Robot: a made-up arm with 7 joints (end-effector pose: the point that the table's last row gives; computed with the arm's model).
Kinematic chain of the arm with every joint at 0, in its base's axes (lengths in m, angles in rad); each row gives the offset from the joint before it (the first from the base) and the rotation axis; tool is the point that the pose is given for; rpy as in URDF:
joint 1: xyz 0 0 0.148 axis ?
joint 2: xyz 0 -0.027 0.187 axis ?
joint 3: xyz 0 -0.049 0.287 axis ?
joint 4: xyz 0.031 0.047 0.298 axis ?
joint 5: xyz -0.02 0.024 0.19 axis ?
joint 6: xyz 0 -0.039 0.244 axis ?
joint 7: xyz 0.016 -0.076 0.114 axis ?
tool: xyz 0 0 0 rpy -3.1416 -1.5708 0
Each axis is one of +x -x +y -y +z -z.
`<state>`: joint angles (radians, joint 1 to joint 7).
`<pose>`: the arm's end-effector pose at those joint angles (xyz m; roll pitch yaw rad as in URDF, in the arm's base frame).
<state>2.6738 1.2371 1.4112 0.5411 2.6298 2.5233 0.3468</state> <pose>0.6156 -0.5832 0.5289 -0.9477 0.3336 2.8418</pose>
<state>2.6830 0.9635 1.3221 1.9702 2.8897 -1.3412 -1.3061</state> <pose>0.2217 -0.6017 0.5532 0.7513 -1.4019 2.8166</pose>
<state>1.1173 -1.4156 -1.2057 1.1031 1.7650 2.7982 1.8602</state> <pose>0.6590 0.4146 0.2648 -0.4669 0.6402 -1.3309</pose>
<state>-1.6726 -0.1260 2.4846 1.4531 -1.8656 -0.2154 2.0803</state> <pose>0.2461 0.3518 1.1781 -1.3443 -0.7870 -2.7645</pose>
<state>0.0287 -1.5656 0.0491 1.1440 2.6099 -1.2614 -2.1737</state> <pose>0.8237 0.1957 -0.0682 0.1726 -0.0884 -1.6584</pose>
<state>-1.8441 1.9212 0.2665 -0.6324 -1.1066 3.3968 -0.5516</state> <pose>0.0434 0.6551 -0.1610 2.5353 -1.2775 -0.2815</pose>
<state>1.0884 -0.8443 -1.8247 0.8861 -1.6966 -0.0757 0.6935</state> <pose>0.7454 0.4597 1.0486 -0.2251 -0.7359 0.8321</pose>
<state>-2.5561 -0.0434 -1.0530 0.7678 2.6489 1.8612 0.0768</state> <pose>-0.4963 0.1268 1.1121 -0.5510 0.9429 1.8899</pose>
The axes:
joint 1: +z
joint 2: -y
joint 3: +z
joint 4: +y
joint 5: +z
joint 6: -y
joint 7: +x

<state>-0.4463 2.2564 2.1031 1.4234 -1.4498 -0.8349 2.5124</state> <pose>-0.2523 0.5411 -0.3325 0.3006 0.4795 -2.4332</pose>
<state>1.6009 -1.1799 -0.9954 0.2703 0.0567 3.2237 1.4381</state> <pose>0.1561 0.8412 0.6626 0.5574 -0.7714 -0.6379</pose>
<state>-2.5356 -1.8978 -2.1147 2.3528 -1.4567 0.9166 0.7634</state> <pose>-0.6152 0.2718 0.3635 0.3516 0.0571 2.3959</pose>
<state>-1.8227 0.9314 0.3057 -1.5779 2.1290 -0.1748 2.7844</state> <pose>0.1346 0.8270 0.2852 -3.0002 -1.1809 -0.8138</pose>
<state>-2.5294 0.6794 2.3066 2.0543 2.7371 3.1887 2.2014</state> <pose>0.4336 0.2694 0.4447 -2.3526 1.2311 1.3446</pose>
